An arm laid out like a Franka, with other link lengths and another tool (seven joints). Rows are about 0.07 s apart.
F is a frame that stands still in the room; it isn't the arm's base.
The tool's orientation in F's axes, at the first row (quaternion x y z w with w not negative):
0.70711 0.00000 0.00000 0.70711
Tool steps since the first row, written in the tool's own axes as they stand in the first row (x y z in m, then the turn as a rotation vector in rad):
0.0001 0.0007 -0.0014 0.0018 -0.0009 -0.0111
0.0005 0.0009 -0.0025 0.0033 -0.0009 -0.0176
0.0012 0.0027 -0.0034 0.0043 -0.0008 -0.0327
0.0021 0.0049 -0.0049 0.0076 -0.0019 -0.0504
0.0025 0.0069 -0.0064 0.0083 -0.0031 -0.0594
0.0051 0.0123 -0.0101 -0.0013 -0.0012 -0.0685
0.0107 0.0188 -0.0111 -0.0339 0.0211 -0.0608
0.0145 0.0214 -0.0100 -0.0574 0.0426 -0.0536
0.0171 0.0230 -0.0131 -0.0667 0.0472 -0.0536
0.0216 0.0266 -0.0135 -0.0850 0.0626 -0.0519
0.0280 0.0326 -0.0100 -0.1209 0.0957 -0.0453
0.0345 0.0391 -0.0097 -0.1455 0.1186 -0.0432
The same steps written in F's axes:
0.0001 0.0014 0.0007 0.0018 0.0111 -0.0009
0.0005 0.0025 0.0009 0.0033 0.0176 -0.0009
0.0012 0.0034 0.0027 0.0043 0.0327 -0.0008
0.0021 0.0049 0.0049 0.0076 0.0504 -0.0019
0.0025 0.0064 0.0069 0.0083 0.0594 -0.0031
0.0051 0.0101 0.0123 -0.0013 0.0685 -0.0012
0.0107 0.0111 0.0188 -0.0339 0.0608 0.0211
0.0145 0.0100 0.0214 -0.0574 0.0536 0.0426
0.0171 0.0131 0.0230 -0.0667 0.0536 0.0472
0.0216 0.0135 0.0266 -0.0850 0.0519 0.0626
0.0280 0.0100 0.0326 -0.1209 0.0453 0.0957
0.0345 0.0097 0.0391 -0.1455 0.0432 0.1186

